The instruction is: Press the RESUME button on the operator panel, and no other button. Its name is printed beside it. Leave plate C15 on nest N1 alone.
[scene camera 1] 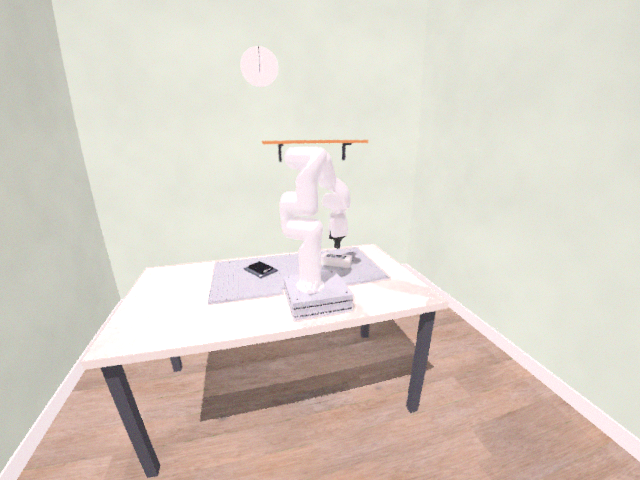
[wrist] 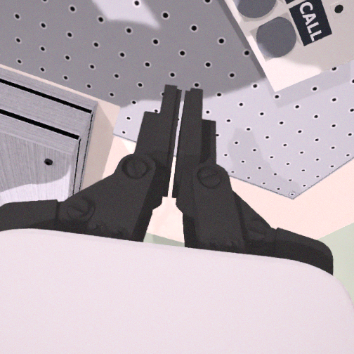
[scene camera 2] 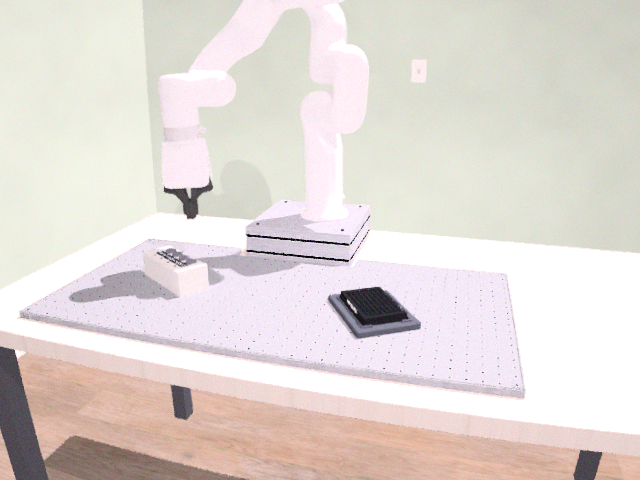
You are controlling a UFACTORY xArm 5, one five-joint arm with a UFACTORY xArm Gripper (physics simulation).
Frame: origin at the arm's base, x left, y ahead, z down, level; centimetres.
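Seen in the pictures: gripper, fingertip midpoint: (scene camera 1: 337, 248) (scene camera 2: 191, 217); arm's base, origin of the base link: (scene camera 1: 310, 286) (scene camera 2: 324, 214).
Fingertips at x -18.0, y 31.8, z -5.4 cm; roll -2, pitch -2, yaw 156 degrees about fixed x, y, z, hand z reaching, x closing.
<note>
Offsets run from my fingertips to a thing's top centre. Level surfaces: height alone.
The operator panel {dz +7.1, dx -0.8, dy +6.5 cm} (scene camera 1: 337, 261) (scene camera 2: 191, 279) (wrist: 280, 75) is a pale box with a row of buttons on top, standing on the perforated board. In the wrist view it is cut off at the upper right, with a round grey button (wrist: 276, 37) and a label reading CALL; the RESUME label cannot be read in any view. My gripper (scene camera 1: 337, 246) (scene camera 2: 191, 217) (wrist: 180, 112) is shut and empty, pointing down above the level of the panel and apart from it. The black plate C15 {dz +10.1, dx +43.1, dy +4.1 cm} (scene camera 1: 260, 267) (scene camera 2: 373, 304) sits on the grey nest N1 {dz +11.1, dx +43.1, dy +4.1 cm} (scene camera 2: 379, 330).
The perforated board {dz +12.7 cm} (scene camera 1: 232, 286) (scene camera 2: 268, 320) (wrist: 240, 120) lies on the white table {dz +14.0 cm} (scene camera 1: 170, 320) (scene camera 2: 573, 320). The layered robot base block (scene camera 1: 320, 302) (scene camera 2: 305, 242) (wrist: 40, 145) stands at the board's edge. An orange shelf (scene camera 1: 315, 141) is on the wall behind.
</note>
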